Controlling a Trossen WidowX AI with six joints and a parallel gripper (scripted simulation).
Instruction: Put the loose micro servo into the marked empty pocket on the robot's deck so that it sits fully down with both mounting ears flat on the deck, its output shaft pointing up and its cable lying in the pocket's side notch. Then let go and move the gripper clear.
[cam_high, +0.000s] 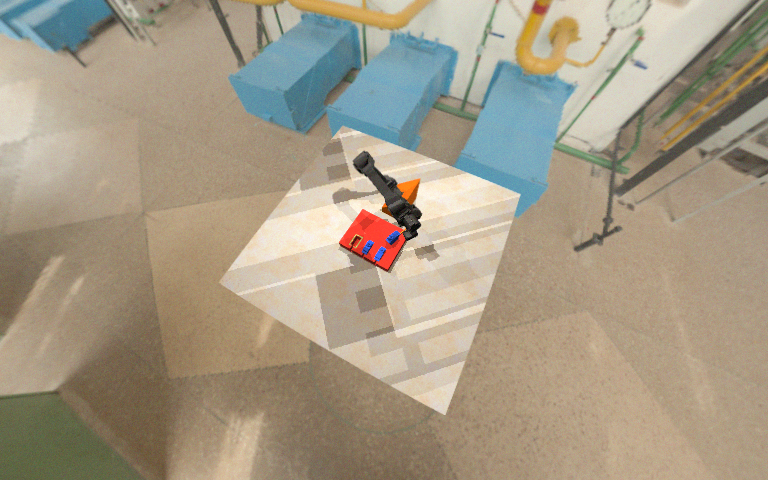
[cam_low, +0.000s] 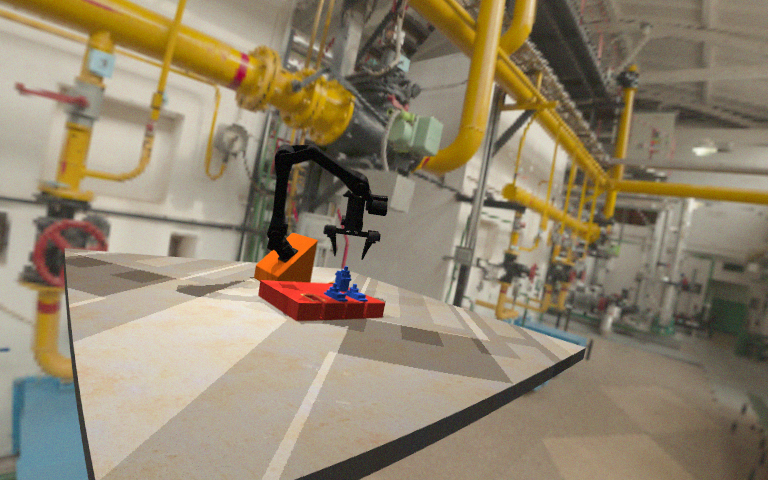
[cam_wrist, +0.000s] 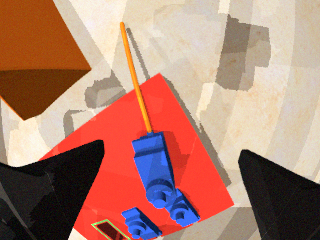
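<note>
My gripper tip is 130 mm to the left of the red deck, 120 mm above it and 30 mm short of it.
</note>
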